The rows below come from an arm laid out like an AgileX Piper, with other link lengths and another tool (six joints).
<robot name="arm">
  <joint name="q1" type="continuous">
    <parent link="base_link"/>
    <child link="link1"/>
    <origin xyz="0 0 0.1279" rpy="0 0 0"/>
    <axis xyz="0 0 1"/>
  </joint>
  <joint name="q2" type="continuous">
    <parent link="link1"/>
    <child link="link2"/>
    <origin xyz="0 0 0" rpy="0 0 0"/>
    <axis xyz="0 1 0"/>
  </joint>
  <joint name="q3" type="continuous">
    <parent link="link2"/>
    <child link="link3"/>
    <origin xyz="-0.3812 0 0.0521" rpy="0 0 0"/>
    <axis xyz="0 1 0"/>
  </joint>
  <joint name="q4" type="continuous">
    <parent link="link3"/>
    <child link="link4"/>
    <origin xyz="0.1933 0 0.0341" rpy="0 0 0"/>
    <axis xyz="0.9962 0 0.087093"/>
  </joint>
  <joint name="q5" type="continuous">
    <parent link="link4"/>
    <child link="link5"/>
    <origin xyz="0 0 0" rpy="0 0 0"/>
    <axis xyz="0 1 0"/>
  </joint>
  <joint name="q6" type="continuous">
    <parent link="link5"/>
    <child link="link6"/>
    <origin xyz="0.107 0 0.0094" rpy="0 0 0"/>
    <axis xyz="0.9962 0 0.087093"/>
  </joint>
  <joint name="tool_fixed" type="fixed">
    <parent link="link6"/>
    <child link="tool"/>
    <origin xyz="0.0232 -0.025 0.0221" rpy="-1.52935 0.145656 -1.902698"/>
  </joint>
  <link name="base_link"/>
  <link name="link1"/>
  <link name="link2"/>
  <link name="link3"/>
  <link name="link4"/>
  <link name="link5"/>
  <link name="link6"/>
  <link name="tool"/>
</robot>
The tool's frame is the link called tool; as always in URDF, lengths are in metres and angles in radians. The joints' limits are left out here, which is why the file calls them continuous.
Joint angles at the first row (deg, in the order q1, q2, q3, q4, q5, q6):
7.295 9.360 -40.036 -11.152 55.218 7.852
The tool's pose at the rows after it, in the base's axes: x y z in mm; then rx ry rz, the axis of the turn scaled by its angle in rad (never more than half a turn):
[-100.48 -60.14 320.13 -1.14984 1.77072 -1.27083]
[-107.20 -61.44 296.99 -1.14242 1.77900 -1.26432]
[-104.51 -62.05 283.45 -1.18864 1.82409 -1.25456]
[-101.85 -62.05 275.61 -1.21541 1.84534 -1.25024]
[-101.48 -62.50 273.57 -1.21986 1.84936 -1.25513]
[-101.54 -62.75 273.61 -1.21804 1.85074 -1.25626]
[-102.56 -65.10 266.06 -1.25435 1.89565 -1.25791]
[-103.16 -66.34 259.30 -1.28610 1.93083 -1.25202]
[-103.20 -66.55 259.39 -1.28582 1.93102 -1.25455]
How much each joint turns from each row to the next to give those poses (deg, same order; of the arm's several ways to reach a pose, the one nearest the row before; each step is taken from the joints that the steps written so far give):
-0.001 -5.737 3.261 -0.100 -0.002 1.618
0.002 -3.811 2.801 0.007 1.092 0.380
-0.001 -0.215 2.110 -0.293 1.505 0.064
0.001 0.000 1.591 -0.167 0.188 0.002
-0.001 -0.108 0.429 -0.295 -0.002 -0.001
0.000 -0.001 -0.001 -0.122 0.002 0.109
-0.001 0.000 0.565 -0.837 2.485 0.063
0.003 0.001 0.636 -0.335 1.858 0.003
-0.001 0.000 -0.002 -0.116 0.002 -0.002

